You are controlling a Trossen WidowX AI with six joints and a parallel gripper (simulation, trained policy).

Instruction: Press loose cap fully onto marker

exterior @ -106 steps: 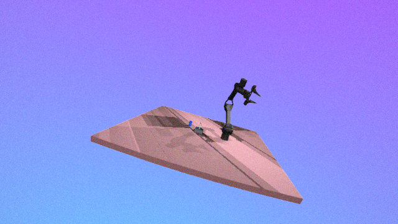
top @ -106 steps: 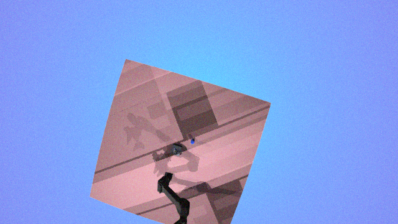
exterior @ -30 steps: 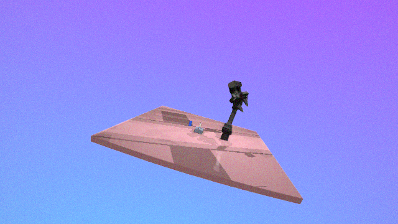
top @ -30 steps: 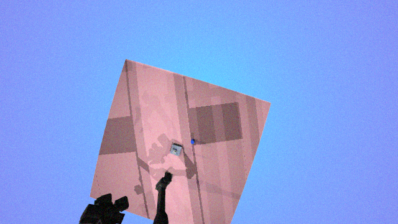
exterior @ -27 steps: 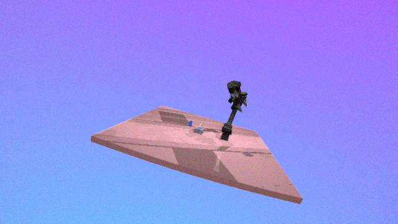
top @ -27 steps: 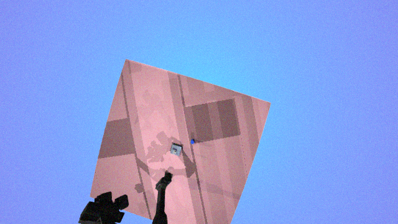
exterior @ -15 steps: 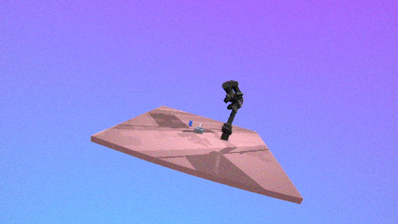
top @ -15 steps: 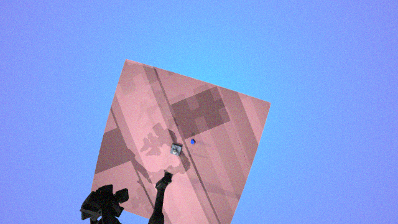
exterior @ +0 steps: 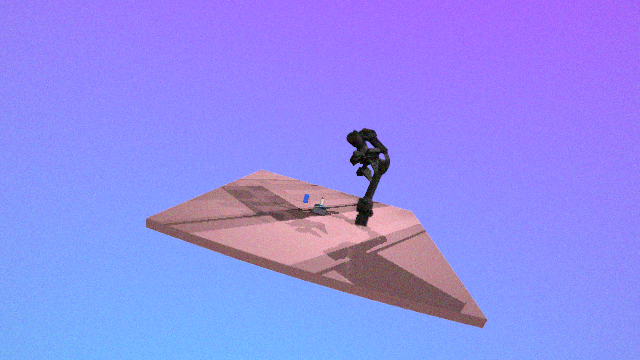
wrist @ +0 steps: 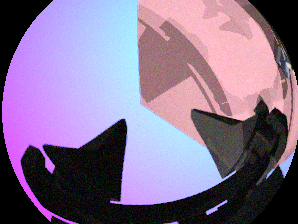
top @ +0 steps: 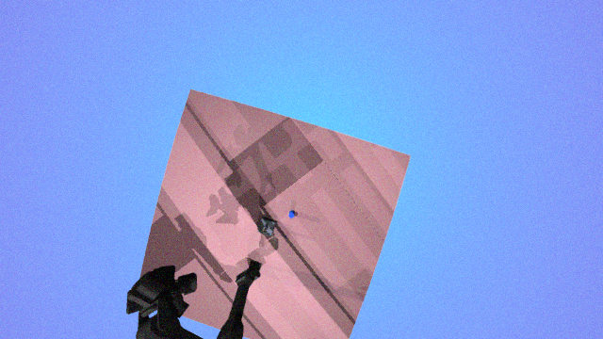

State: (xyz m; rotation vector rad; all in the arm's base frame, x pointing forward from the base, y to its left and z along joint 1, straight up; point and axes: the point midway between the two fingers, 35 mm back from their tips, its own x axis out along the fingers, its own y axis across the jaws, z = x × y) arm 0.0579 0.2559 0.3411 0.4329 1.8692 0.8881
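Now: gripper tip 320 mm short of the blue cap, 390 mm to the left of it and 290 mm above it. Round my gripper tip: grey holder block: 210 mm ahead, 280 mm to the right, 300 mm below.
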